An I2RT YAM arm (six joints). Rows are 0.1 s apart.
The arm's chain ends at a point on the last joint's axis. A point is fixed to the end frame.
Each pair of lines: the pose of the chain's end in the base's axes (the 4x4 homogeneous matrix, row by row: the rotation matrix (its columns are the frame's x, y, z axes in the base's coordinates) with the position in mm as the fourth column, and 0 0 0 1 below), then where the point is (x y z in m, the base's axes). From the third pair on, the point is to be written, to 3 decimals.
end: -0.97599, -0.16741, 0.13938, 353.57; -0.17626, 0.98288, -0.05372, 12.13; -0.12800, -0.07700, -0.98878, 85.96; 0, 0, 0, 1
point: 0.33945 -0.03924 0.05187
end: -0.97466, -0.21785, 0.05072, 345.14; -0.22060, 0.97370, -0.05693, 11.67; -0.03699, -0.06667, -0.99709, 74.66; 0, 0, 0, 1
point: 0.33029 -0.04060 0.04229
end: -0.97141, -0.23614, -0.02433, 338.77; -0.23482, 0.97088, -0.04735, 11.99; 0.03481, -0.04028, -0.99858, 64.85; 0, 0, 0, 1
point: 0.322 -0.040 0.033
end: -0.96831, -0.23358, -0.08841, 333.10; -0.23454, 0.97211, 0.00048, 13.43; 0.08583, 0.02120, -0.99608, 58.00; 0, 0, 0, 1
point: 0.314 -0.037 0.025
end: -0.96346, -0.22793, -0.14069, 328.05; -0.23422, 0.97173, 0.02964, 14.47; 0.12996, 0.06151, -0.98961, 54.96; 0, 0, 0, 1
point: 0.307 -0.035 0.022
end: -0.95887, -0.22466, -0.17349, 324.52; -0.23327, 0.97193, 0.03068, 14.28; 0.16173, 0.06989, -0.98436, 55.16; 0, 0, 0, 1
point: 0.303 -0.035 0.022
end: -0.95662, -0.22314, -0.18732, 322.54; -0.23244, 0.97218, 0.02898, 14.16; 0.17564, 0.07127, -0.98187, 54.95; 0, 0, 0, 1
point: 0.300 -0.035 0.023
